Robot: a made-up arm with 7 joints. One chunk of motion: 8 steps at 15 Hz.
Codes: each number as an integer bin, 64 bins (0 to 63) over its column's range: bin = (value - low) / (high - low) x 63, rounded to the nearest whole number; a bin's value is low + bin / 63 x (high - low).
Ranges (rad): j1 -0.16..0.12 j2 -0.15..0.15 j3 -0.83..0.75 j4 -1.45..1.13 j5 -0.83..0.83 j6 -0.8..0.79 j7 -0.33..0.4
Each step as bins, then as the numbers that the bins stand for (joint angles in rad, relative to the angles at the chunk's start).
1 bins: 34 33 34 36 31 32 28
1 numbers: -0.0089 0.0071 0.0227 0.0243 -0.0132 0.0076 -0.0056
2 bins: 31 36 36 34 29 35 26
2 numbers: -0.0222 0.0214 0.0729 -0.0576 -0.0659 0.0833 -0.0287
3 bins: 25 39 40 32 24 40 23
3 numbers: -0.0489 0.0357 0.1732 -0.1395 -0.1976 0.2095 -0.0635
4 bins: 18 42 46 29 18 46 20
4 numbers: -0.0800 0.0500 0.3237 -0.2624 -0.3557 0.3610 -0.0983
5 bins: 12 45 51 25 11 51 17
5 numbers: -0.1067 0.0643 0.4490 -0.4262 -0.5402 0.4871 -0.1330
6 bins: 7 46 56 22 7 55 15
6 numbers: -0.1289 0.0690 0.5744 -0.5490 -0.6456 0.5881 -0.1562
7 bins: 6 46 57 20 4 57 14
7 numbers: -0.1333 0.0690 0.5995 -0.6310 -0.7246 0.6386 -0.1678
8 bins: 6 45 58 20 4 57 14
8 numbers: -0.1333 0.0643 0.6246 -0.6310 -0.7246 0.6386 -0.1678
